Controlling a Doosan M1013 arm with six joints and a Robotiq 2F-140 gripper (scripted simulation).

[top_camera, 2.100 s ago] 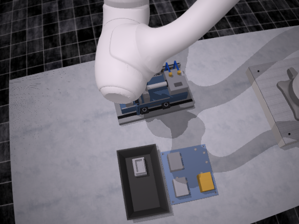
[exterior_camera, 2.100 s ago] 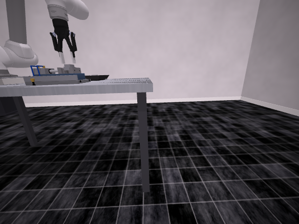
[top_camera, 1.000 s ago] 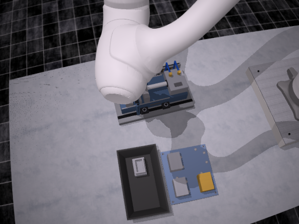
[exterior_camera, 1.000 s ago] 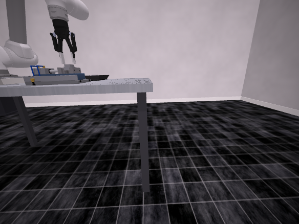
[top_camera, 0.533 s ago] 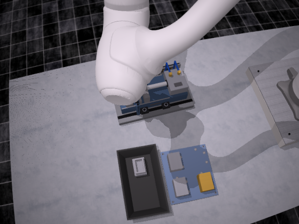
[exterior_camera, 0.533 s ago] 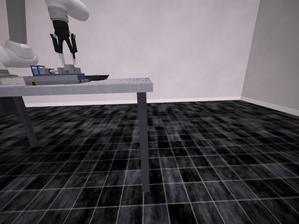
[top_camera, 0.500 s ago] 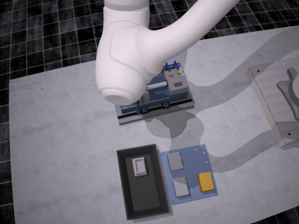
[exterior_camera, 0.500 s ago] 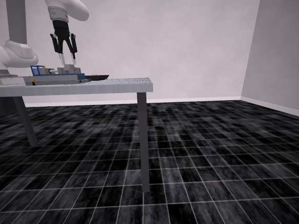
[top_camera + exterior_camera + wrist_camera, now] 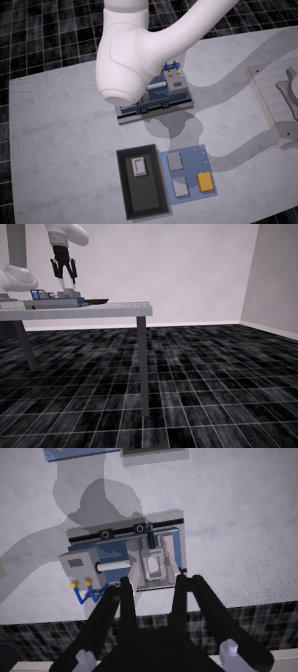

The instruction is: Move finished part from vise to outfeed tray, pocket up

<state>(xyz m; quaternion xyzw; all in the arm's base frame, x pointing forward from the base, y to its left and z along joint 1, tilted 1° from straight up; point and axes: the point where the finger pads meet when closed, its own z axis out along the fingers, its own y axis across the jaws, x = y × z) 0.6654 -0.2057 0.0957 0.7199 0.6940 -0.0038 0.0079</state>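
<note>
Now: hand 100 mm above the blue vise and 70 mm past it. From my hand the other things lie so: yellow block (390 mm to the left, 140 mm behind, 110 mm below); then blue plate (340 mm to the left, 130 mm below, 100 mm behind).
</note>
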